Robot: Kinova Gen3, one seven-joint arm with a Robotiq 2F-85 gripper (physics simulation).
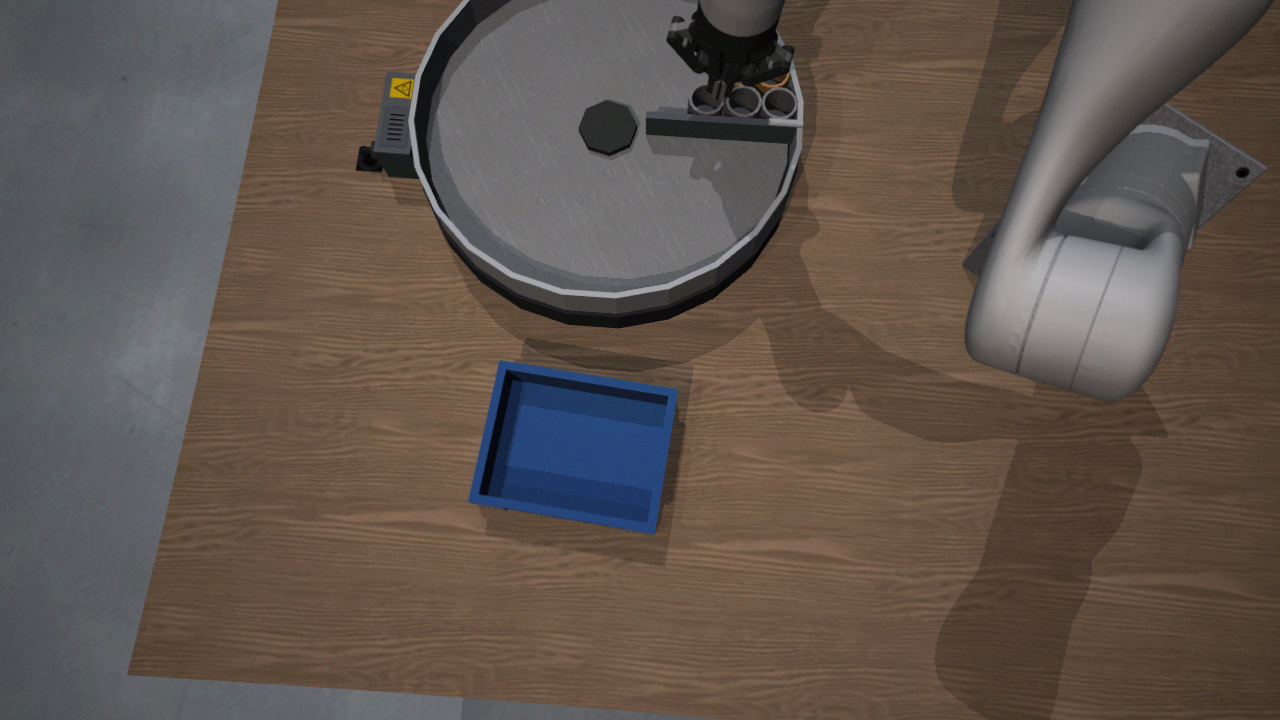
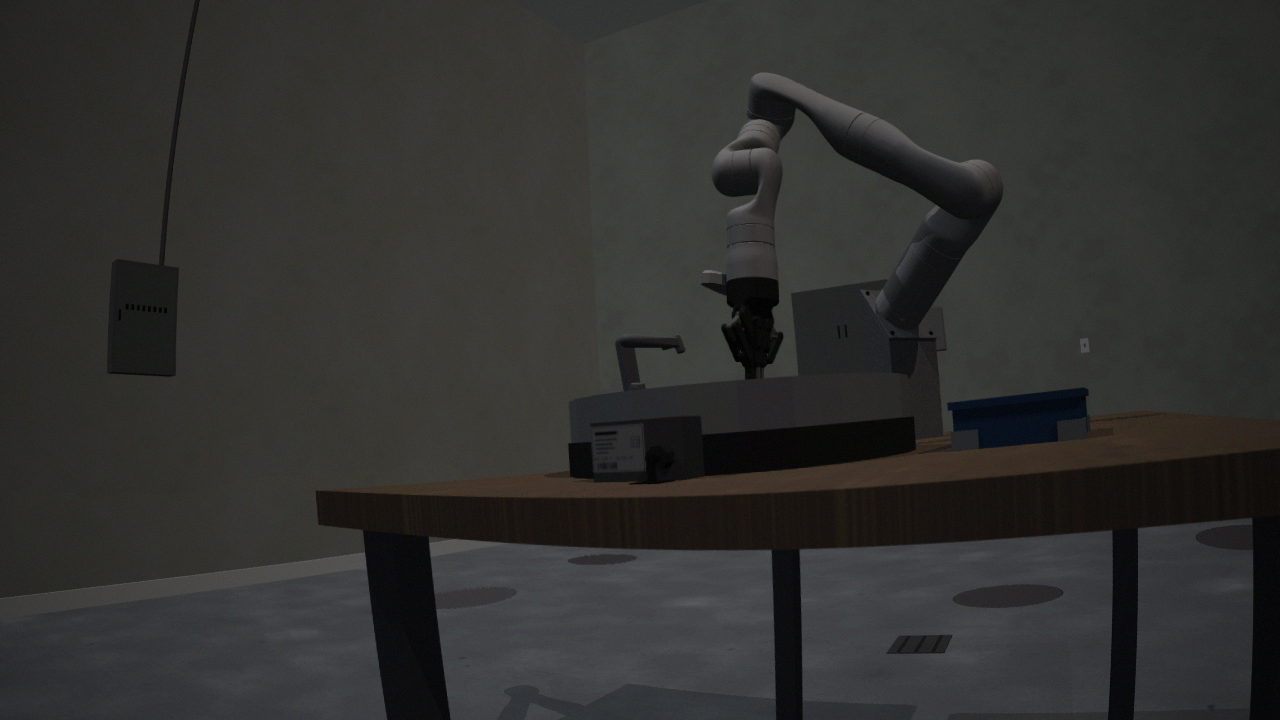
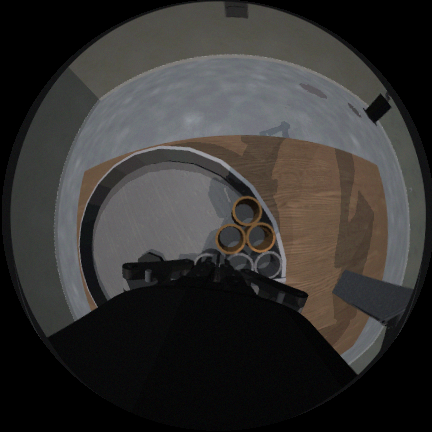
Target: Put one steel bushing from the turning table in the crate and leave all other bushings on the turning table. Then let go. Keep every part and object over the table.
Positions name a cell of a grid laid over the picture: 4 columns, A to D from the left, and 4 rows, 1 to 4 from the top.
Labels:
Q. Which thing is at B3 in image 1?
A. A blue crate.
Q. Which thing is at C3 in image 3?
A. My gripper.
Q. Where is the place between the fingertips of my gripper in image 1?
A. C1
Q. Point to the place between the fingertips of my gripper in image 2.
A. C3

